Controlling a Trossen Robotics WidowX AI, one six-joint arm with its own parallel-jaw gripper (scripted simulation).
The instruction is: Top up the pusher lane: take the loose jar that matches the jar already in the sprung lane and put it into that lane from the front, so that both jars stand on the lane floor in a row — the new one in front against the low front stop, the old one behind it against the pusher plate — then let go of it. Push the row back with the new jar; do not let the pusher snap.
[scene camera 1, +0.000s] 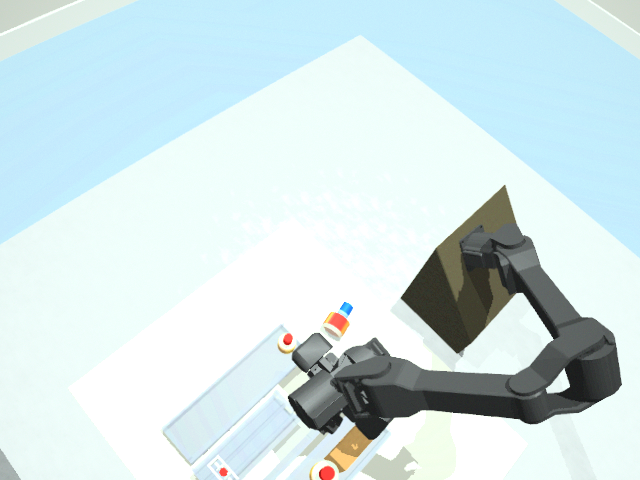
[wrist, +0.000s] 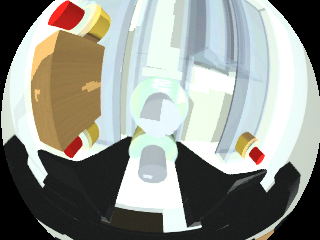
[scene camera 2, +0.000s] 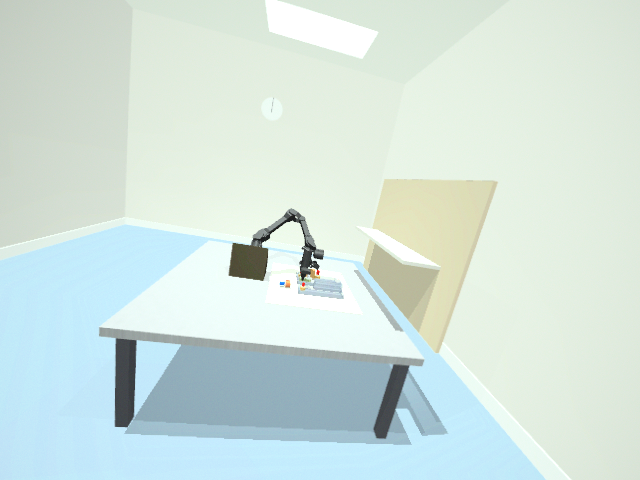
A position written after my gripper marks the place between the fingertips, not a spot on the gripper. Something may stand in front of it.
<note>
I see my gripper (scene camera 1: 335, 394) and a tan block (wrist: 66, 72).
My gripper shows as well in the wrist view (wrist: 153, 143).
</note>
